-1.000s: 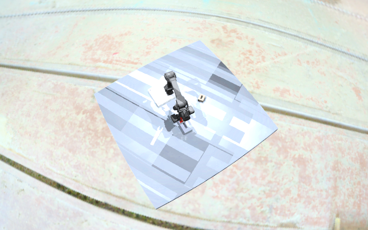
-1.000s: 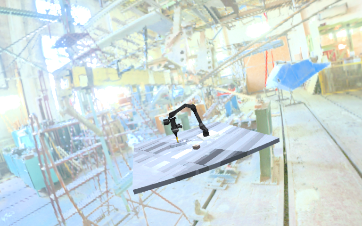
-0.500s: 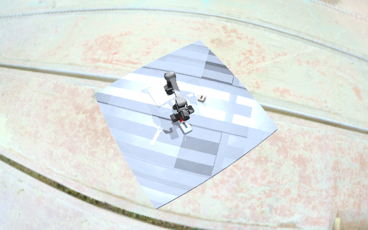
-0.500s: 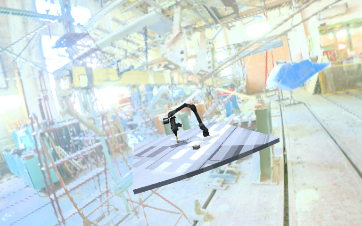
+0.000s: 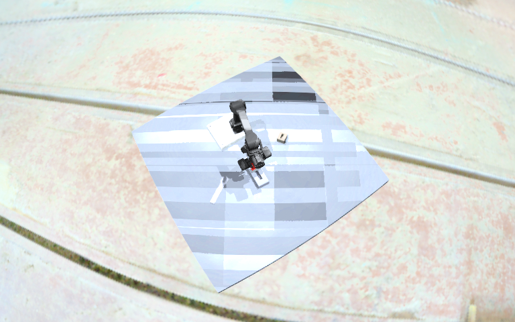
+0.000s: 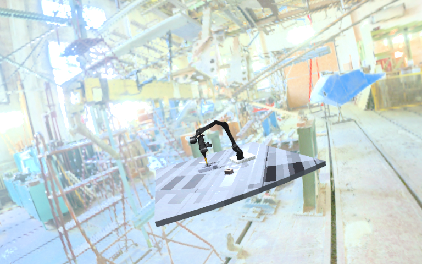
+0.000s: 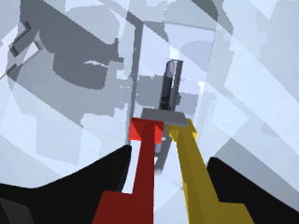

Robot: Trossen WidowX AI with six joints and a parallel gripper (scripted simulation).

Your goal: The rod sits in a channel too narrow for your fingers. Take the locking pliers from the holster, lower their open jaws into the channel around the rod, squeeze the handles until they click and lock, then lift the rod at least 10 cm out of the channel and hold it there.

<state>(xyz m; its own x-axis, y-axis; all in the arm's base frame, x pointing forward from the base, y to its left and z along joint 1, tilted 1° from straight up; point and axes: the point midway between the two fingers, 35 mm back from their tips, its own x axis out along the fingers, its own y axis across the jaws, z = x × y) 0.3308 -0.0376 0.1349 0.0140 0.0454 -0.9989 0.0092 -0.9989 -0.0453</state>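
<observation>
My gripper tip is now 90 mm above the dark rod. The rest, counted from my gripper tip: yellow handle 10 mm to the left; then white forked piece 30 mm behind, 230 mm to the right, 120 mm below; then channel block 110 mm below.
</observation>
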